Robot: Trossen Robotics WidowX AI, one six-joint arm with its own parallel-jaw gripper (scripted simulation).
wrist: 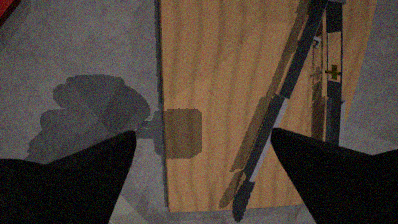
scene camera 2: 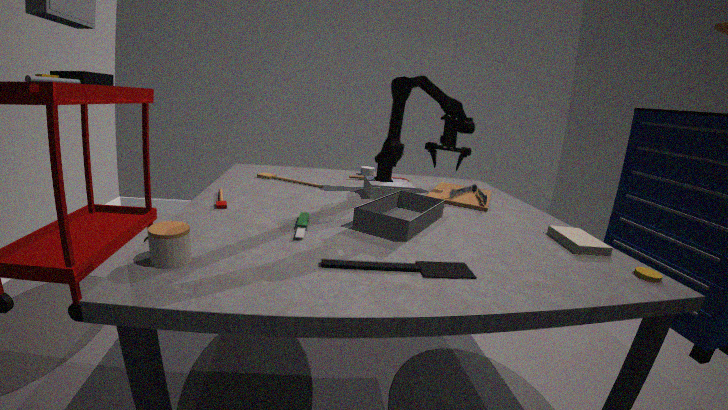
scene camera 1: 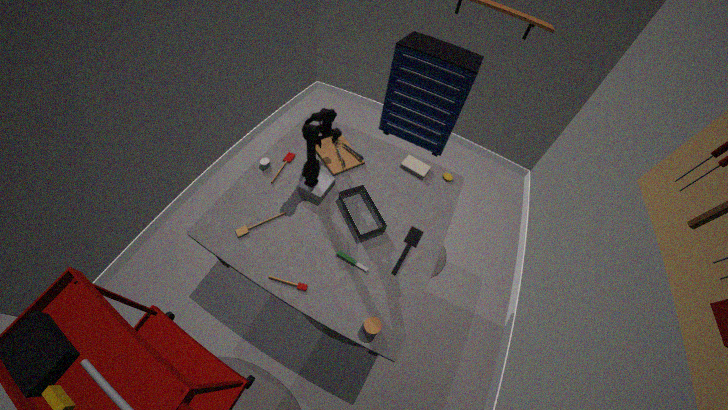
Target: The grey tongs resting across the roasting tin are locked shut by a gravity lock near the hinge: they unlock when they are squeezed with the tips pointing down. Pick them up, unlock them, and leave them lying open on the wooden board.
same spot on wooden board: point(wrist: 219, 73) = point(scene camera 1: 327, 151)
